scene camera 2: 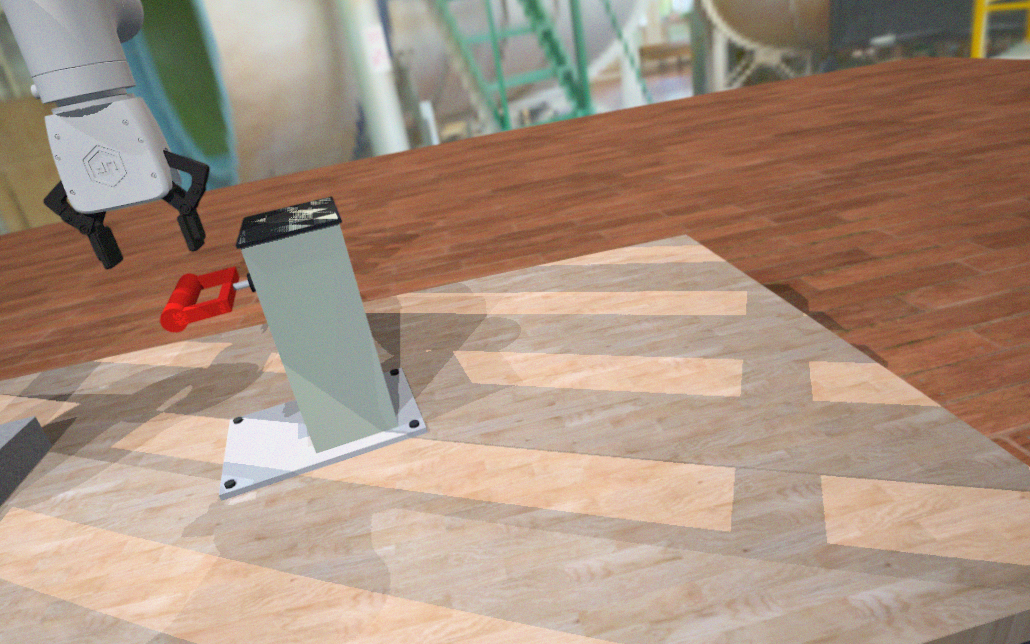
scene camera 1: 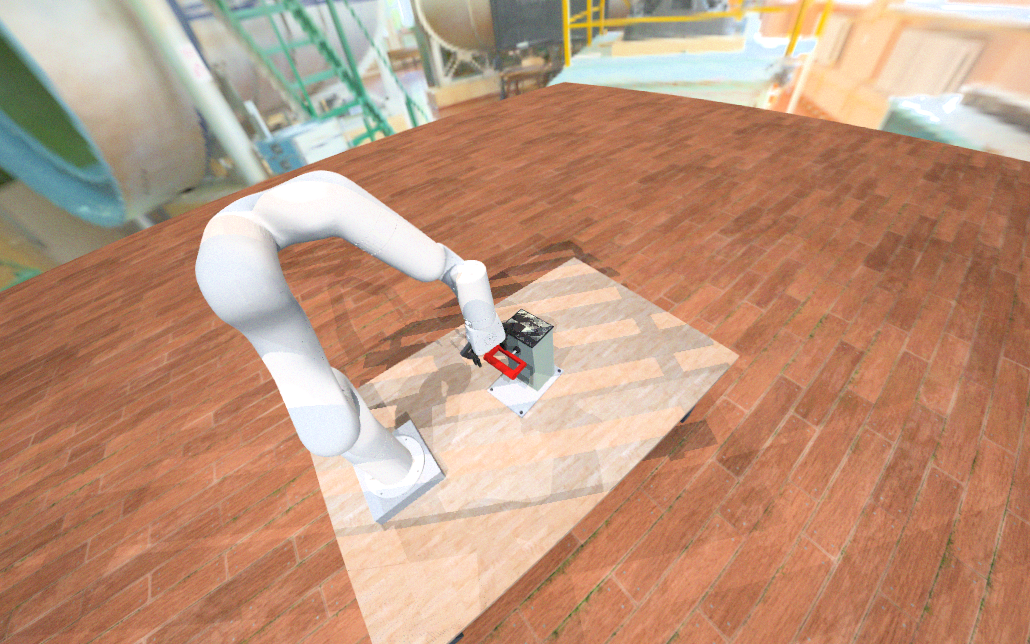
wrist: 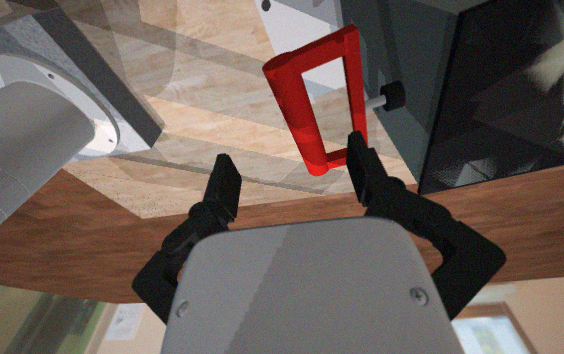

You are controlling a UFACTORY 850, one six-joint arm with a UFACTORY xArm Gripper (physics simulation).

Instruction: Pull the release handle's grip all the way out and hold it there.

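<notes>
The release handle is a red rectangular frame with a thick round grip [scene camera 1: 502, 368] [scene camera 2: 182, 298] [wrist: 296, 116] on its outer side. A short metal rod [scene camera 2: 242, 285] [wrist: 375, 102] joins it to a black collar [wrist: 393, 96] on the grey-green housing [scene camera 1: 543, 363] [scene camera 2: 319, 326] [wrist: 412, 131]. My gripper [scene camera 2: 154, 253] [wrist: 288, 157] is open and empty, above the handle. In the wrist view the right finger overlaps the near end of the red frame, and the left finger is left of the grip. In scene camera 1 the arm's head partly hides the fingers.
The housing has a glossy black top [scene camera 1: 529, 326] [scene camera 2: 290, 221] [wrist: 505, 95] and stands on a white bolted plate [scene camera 1: 521, 400] [scene camera 2: 262, 451] right beside the handle. The arm's base plate [scene camera 1: 410, 497] [wrist: 107, 70] is on the same wooden table [scene camera 1: 531, 470] [scene camera 2: 607, 486].
</notes>
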